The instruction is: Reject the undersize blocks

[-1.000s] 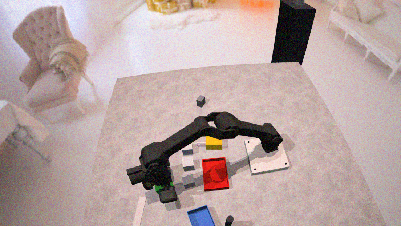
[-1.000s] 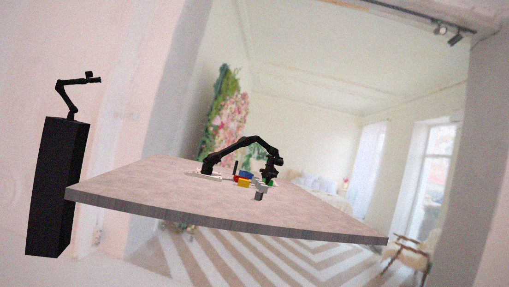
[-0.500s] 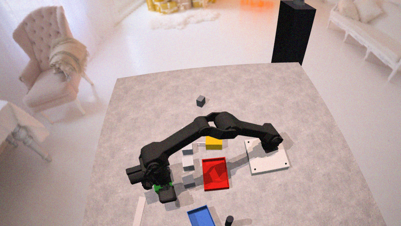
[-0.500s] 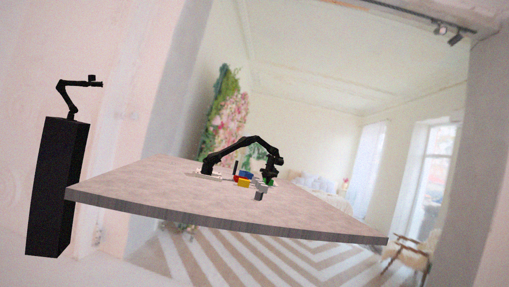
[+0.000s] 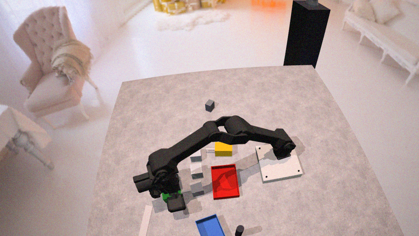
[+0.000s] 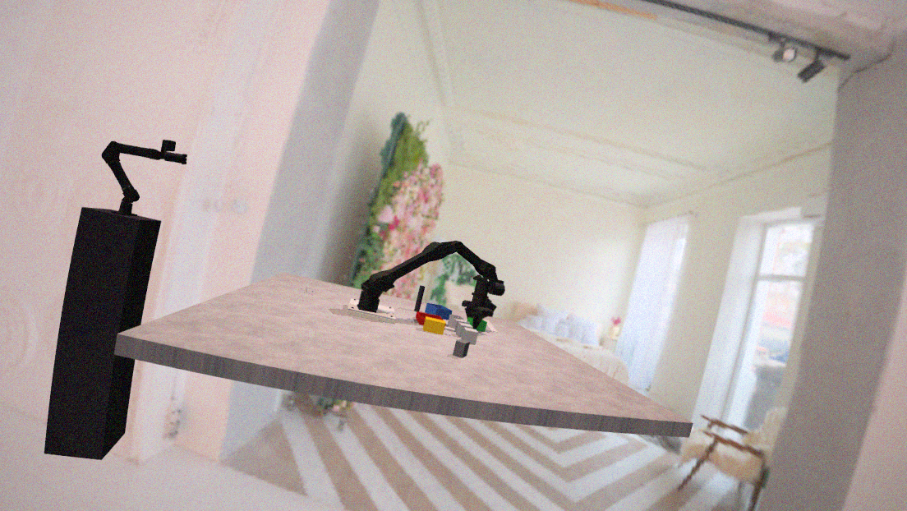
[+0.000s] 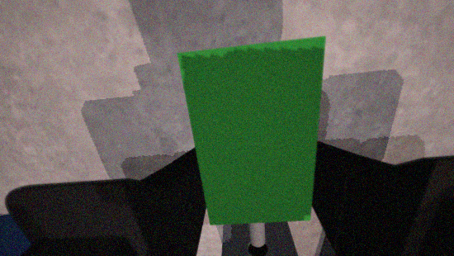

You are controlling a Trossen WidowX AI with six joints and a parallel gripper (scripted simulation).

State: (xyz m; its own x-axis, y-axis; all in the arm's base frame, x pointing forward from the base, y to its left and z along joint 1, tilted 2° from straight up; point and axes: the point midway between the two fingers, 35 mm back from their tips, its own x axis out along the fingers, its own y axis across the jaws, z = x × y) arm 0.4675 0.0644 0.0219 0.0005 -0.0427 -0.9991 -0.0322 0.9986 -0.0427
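My gripper tip is now 20 mm below the green GO gauge and 10 mm past it. The rest, counted from my gripper tip: blue tray: 180 mm to the left, 100 mm behind; then red reject tray: 200 mm behind, 10 mm to the right; then white strip: 170 mm ahead, 160 mm to the left, 10 mm below.
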